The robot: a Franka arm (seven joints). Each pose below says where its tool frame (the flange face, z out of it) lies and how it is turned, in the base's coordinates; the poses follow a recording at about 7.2 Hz.
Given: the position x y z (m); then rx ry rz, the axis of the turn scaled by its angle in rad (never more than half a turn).
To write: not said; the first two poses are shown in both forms.
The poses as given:
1: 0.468, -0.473, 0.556, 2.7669, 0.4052, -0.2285
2: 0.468, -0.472, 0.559, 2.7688, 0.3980, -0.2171
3: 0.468, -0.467, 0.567, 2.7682, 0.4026, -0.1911
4: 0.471, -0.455, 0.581, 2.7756, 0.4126, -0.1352
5: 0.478, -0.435, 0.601, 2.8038, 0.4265, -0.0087
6: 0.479, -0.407, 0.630, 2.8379, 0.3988, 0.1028
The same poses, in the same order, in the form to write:
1: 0.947, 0.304, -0.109, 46.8; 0.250, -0.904, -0.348, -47.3; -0.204, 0.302, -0.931, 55.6; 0, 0, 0, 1
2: 0.949, 0.298, -0.102, 46.8; 0.247, -0.905, -0.347, -47.2; -0.195, 0.304, -0.932, 55.9; 0, 0, 0, 1
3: 0.951, 0.298, -0.083, 46.8; 0.253, -0.903, -0.346, -46.7; -0.178, 0.308, -0.934, 56.7; 0, 0, 0, 1
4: 0.954, 0.298, -0.045, 47.1; 0.267, -0.903, -0.336, -45.5; -0.140, 0.308, -0.941, 58.1; 0, 0, 0, 1
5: 0.956, 0.291, 0.039, 47.8; 0.290, -0.910, -0.298, -43.5; -0.051, 0.296, -0.954, 60.1; 0, 0, 0, 1
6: 0.960, 0.260, 0.107, 47.9; 0.280, -0.925, -0.258, -40.7; 0.032, 0.278, -0.960, 63.0; 0, 0, 0, 1
